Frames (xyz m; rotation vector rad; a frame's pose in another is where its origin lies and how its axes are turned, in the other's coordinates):
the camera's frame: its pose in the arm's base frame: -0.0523 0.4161 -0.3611 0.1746 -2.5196 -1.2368
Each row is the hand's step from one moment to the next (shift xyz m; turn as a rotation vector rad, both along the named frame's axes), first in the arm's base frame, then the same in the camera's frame.
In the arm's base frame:
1: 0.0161 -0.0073 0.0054 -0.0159 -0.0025 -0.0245
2: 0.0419 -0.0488 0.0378 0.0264 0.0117 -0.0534
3: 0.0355 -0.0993 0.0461 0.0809 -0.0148 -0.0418
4: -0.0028 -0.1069 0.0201 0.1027 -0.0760 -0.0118
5: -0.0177 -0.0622 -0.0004 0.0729 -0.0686 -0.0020
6: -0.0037 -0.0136 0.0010 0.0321 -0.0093 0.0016
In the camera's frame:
1: -0.0120 0.0003 -0.0140 0.0098 -0.0214 0.0175
2: -0.0182 0.0011 -0.0724 -0.0404 -0.0339 0.0301
3: 0.0025 -0.0237 -0.1126 -0.0821 -0.0393 -0.0150
4: 0.0342 -0.0501 -0.0903 -0.0802 -0.0526 -0.0853
5: 0.0321 -0.0392 -0.0402 -0.0517 -0.0414 -0.0751
6: 0.0071 -0.0077 -0.0095 -0.0274 -0.0034 -0.0189

